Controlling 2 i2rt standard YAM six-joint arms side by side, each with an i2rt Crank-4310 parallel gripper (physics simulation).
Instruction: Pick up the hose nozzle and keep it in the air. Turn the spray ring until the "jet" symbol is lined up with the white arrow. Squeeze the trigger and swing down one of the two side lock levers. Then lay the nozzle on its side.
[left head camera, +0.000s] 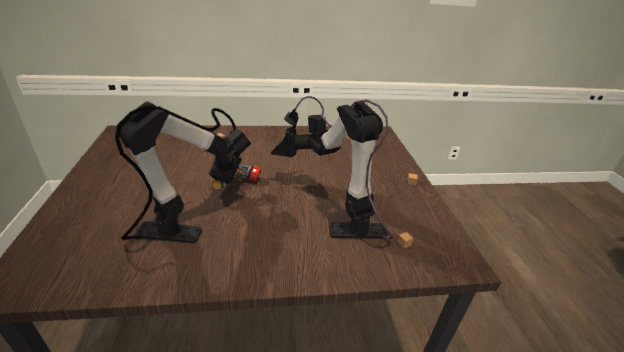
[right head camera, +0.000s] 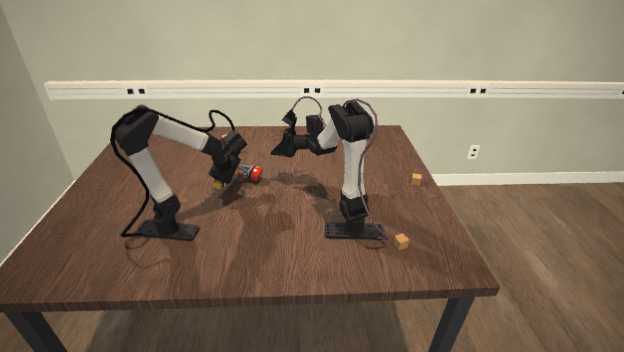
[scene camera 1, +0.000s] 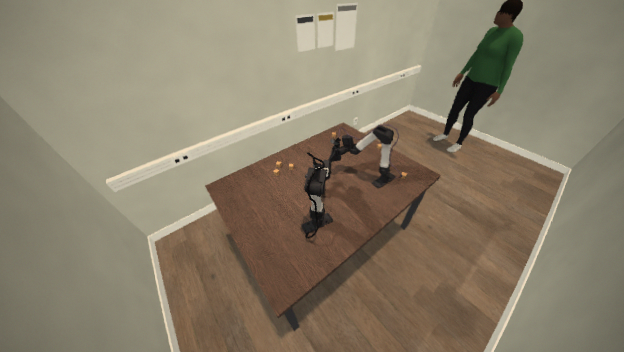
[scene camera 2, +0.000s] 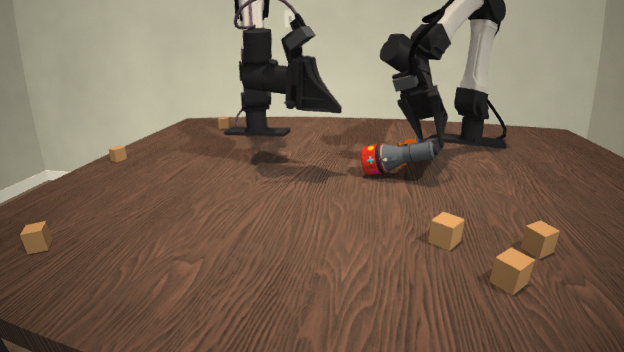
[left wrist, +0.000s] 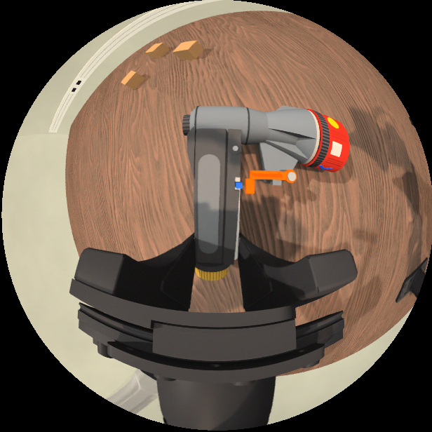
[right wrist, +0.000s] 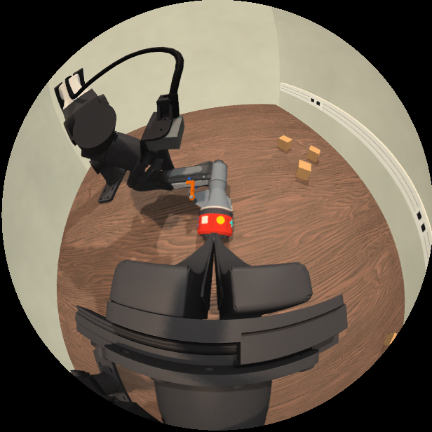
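Where they show: left gripper, fingertip midpoint: (left head camera: 221, 181) (right head camera: 222, 181); right gripper, fingertip midpoint: (left head camera: 270, 153) (right head camera: 270, 153) (scene camera 2: 341, 110); left arm's base at its link origin: (left head camera: 169, 233) (right head camera: 168, 231) (scene camera 1: 317, 223) (scene camera 2: 470, 142); right arm's base at its link origin: (left head camera: 358, 231) (right head camera: 353, 231) (scene camera 1: 383, 180) (scene camera 2: 257, 132).
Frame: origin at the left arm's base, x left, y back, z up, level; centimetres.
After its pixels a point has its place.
The grey hose nozzle (left head camera: 245, 172) @(x -18.2, y -32.9, z 4.7 cm) (scene camera 2: 395, 156) @(x -17.0, y -37.3, z 5.0 cm) (left wrist: 257, 125) (right wrist: 218, 197) lies sideways very low over the table; I cannot tell whether it touches. My left gripper (scene camera 2: 429, 136) @(x -10.5, y -26.0, z 4.2 cm) (left wrist: 216, 234) is shut on its handle, near the yellow end. The red spray ring (left head camera: 255, 174) @(x -22.4, y -32.4, z 4.5 cm) (scene camera 2: 371, 160) @(x -21.5, y -37.8, z 3.9 cm) (left wrist: 332, 145) (right wrist: 215, 224) shows yellow, white, blue, cyan and magenta symbols. In scene camera 2, a small white mark (scene camera 2: 385, 159) @(x -18.8, y -37.9, z 4.4 cm) faces the cyan cross. An orange lock lever (left wrist: 270, 175) (right wrist: 192, 187) stretches toward the handle. My right gripper (left head camera: 273, 152) @(x -28.0, y -35.9, z 12.9 cm) (scene camera 2: 340, 109) @(x -28.0, y -35.9, z 12.9 cm) (right wrist: 213, 234) is shut, empty, above and beside the ring, apart from it.
In scene camera 2, three wooden cubes (scene camera 2: 446, 230) @(x -6.5, y -59.3, z 2.8 cm) (scene camera 2: 540, 239) @(x 6.3, y -58.6, z 2.7 cm) (scene camera 2: 512, 270) @(x 1.3, y -66.9, z 3.0 cm) lie at the front right, another cube (scene camera 2: 36, 237) @(x -60.3, y -82.0, z 2.5 cm) at the far left. Two cubes (left head camera: 405, 240) @(x -77.8, y -3.5, z 3.3 cm) (left head camera: 412, 178) @(x -87.2, y -42.3, z 3.1 cm) lie near the right table edge in the left head camera.
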